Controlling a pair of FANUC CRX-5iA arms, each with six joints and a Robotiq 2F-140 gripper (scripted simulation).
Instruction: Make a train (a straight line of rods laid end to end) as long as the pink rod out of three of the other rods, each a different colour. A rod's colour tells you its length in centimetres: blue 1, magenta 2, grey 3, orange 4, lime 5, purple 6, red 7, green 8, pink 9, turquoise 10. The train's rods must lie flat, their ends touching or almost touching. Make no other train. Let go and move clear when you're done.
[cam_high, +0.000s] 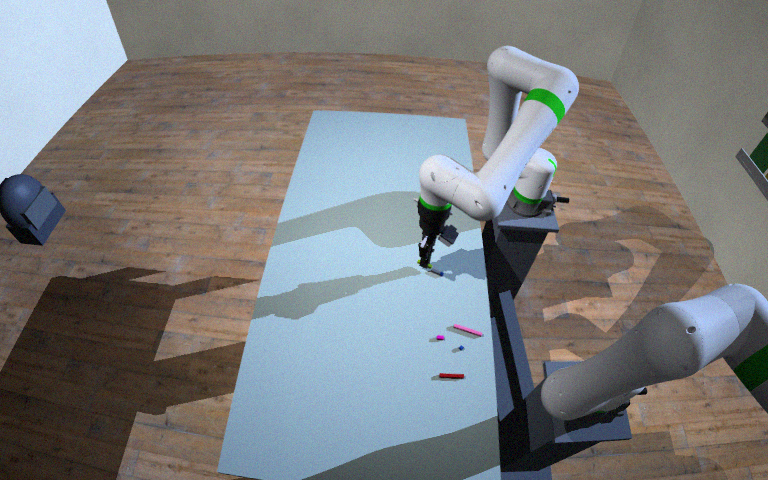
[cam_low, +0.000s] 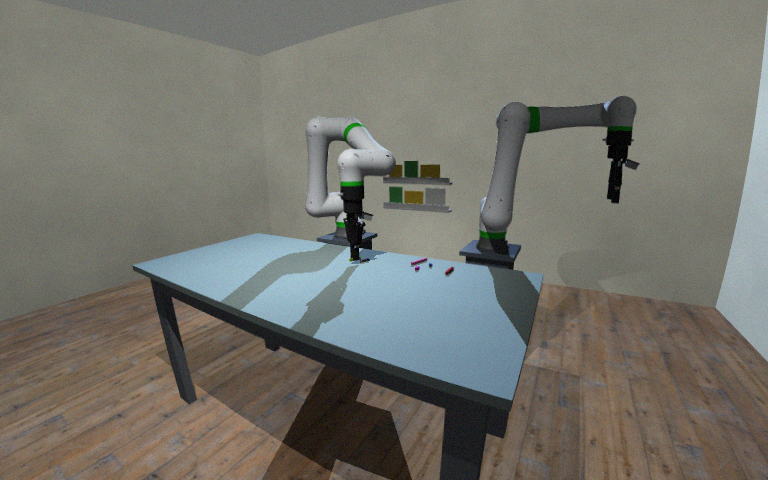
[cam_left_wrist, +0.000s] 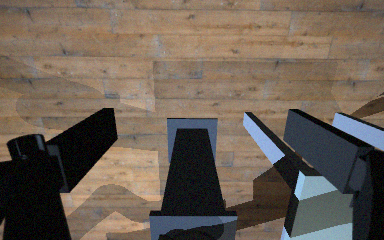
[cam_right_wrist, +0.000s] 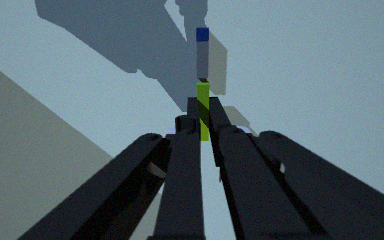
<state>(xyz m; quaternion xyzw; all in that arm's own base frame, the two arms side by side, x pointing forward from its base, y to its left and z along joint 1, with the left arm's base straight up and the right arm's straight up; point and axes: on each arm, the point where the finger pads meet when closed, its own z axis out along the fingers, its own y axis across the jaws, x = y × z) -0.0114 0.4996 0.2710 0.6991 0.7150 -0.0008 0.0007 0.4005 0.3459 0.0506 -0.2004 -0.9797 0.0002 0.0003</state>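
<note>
The lime rod is 3 cm below my right hand. From my right hand the other things lie so: grey rod (5 cm below, 4 cm behind, 2 cm to the left); pink rod (24 cm to the left, 11 cm behind, 5 cm below); magenta rod (26 cm to the left, 5 cm below, 2 cm behind).
</note>
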